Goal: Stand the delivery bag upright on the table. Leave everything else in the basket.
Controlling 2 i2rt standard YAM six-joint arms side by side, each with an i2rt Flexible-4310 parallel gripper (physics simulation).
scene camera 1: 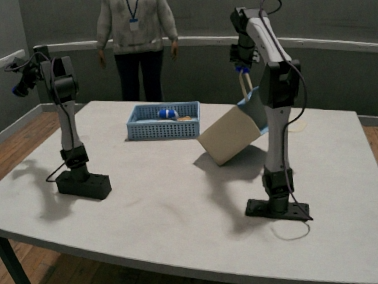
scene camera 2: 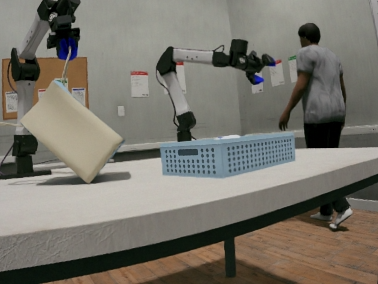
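The delivery bag, beige outside with light blue edges, hangs tilted from its handle, with its lowest corner at or close to the table top. My right gripper is shut on the bag's pale handle, above the bag. My left gripper is open and empty, raised well away from the bag; it also shows in scene camera 1. The light blue basket stands on the table, apart from the bag. A blue-and-white item and a tan item lie inside it.
The white table carries both arm bases. A pale thin piece shows behind the right arm, partly hidden. A person stands beyond the table. In scene camera 1, the basket is left of the bag.
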